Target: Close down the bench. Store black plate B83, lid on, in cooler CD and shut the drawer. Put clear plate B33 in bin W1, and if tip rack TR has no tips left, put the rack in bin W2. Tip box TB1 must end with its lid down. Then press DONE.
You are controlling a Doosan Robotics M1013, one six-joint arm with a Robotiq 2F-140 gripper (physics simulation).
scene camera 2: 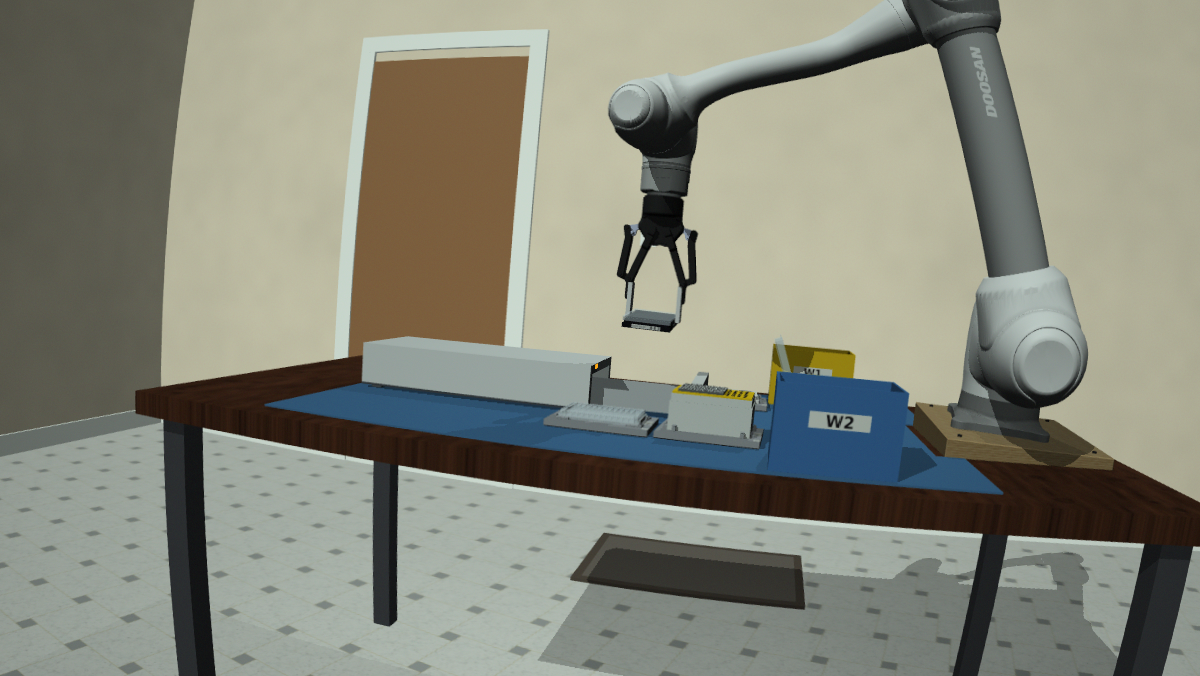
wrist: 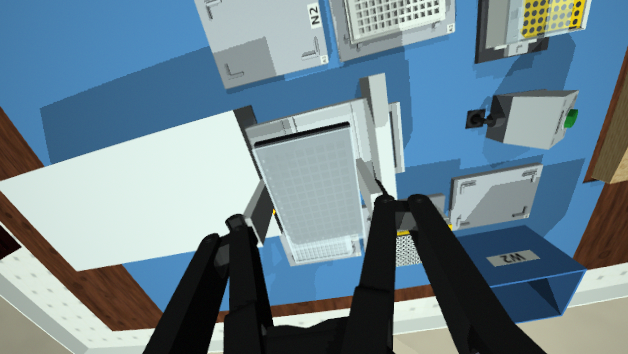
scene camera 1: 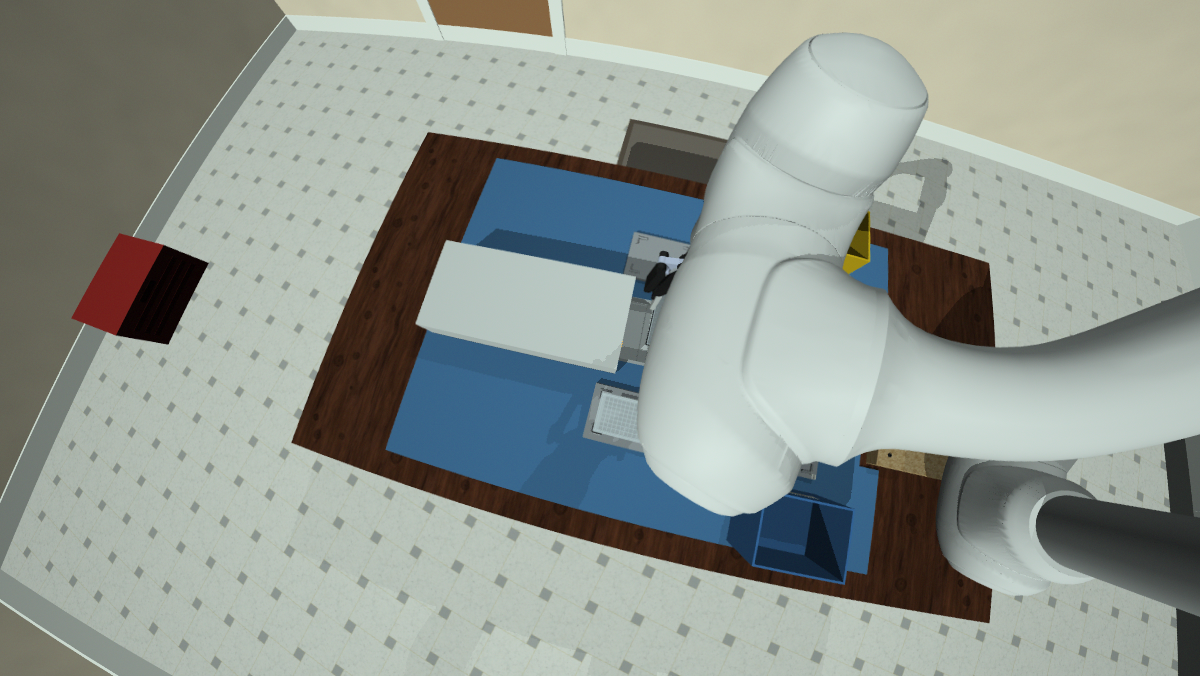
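Where they show: gripper, fingertip midpoint: point(scene camera 2: 652, 320) point(wrist: 313, 181); arm's base at its link origin: point(scene camera 2: 995, 425).
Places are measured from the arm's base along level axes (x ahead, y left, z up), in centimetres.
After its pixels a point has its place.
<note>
My gripper point(scene camera 2: 653, 312) @[x 65.2, y 9.4, z 13.2 cm] point(wrist: 313, 181) @[x 65.2, y 9.4, z 13.2 cm] is shut on the black plate point(scene camera 2: 649, 324) @[x 63.3, y 16.8, z 12.7 cm] point(wrist: 302, 134) @[x 65.9, y 4.6, z 13.9 cm], which has its clear lid on, high above the bench. In the wrist view the plate overlaps the open drawer point(wrist: 380, 120) @[x 56.3, y 5.3, z 3.7 cm] of the cooler point(scene camera 1: 529, 306) @[x 93.0, y 18.4, z 5.0 cm] point(scene camera 2: 478, 369) @[x 90.9, y 27.1, z 2.4 cm] point(wrist: 125, 195) @[x 95.0, y 14.9, z 5.0 cm]. A clear plate point(scene camera 1: 617, 417) @[x 66.8, y 31.5, z -0.8 cm] point(scene camera 2: 600, 413) @[x 64.0, y 34.8, z -0.7 cm] point(wrist: 322, 248) @[x 64.4, y 31.8, z -0.8 cm] lies on a nest; its label is unreadable. The tip rack point(scene camera 2: 709, 415) @[x 47.4, y 32.0, z 0.8 cm] point(wrist: 409, 250) @[x 49.1, y 27.9, z 4.3 cm] shows grey tips in part of its yellow top. The tip box point(wrist: 552, 17) @[x 44.2, y -4.3, z 10.9 cm] has its clear lid point(scene camera 2: 782, 354) @[x 42.6, y -3.1, z 8.5 cm] raised. The green button point(wrist: 570, 118) @[x 30.0, y 5.6, z 4.0 cm] is on a grey box.
Yellow bin W1 point(scene camera 1: 858, 243) @[x 30.9, y -26.8, z 5.6 cm] point(scene camera 2: 842, 361) @[x 32.1, y -20.1, z 7.1 cm] and blue bin W2 point(scene camera 1: 801, 537) @[x 20.2, y 39.1, z -2.9 cm] point(scene camera 2: 839, 457) @[x 26.0, y 44.1, z -0.6 cm] point(wrist: 530, 237) @[x 22.1, y 29.9, z 0.2 cm] stand near the arm's base. Nest N2 point(wrist: 265, 45) @[x 71.7, y -4.8, z -2.1 cm] and another nest point(wrist: 495, 195) @[x 30.7, y 21.1, z -2.1 cm] are bare. A white plate point(wrist: 395, 17) @[x 54.0, y -7.2, z -0.8 cm] lies on a nest beside N2. The arm hides much of the bench in scene camera 1.
</note>
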